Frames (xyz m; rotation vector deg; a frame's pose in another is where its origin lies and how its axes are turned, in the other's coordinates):
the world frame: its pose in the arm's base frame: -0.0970 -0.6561 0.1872 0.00 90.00 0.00
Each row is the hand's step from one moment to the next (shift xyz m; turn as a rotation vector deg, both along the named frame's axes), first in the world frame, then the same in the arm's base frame.
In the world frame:
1: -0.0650 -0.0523 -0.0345 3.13 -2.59 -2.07
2: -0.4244 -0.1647 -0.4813 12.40 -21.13 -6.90
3: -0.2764 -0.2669 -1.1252 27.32 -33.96 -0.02
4: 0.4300 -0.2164 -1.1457 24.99 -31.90 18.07
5: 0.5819 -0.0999 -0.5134 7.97 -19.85 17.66
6: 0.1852 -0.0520 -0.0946 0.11 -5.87 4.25
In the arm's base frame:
1: -0.0345 -0.0523 0.0650 -2.07 -2.59 -3.13
2: -0.4813 -0.1647 0.4244 -6.90 -21.13 -12.40
3: -1.1252 -0.2669 0.2764 -0.02 -33.96 -27.32
4: -1.1457 -0.2164 -0.4300 18.07 -31.90 -24.99
5: -0.5134 -0.0999 -0.5819 17.66 -19.85 -7.97
6: -0.0946 -0.0520 -0.1852 4.25 -5.87 -0.11

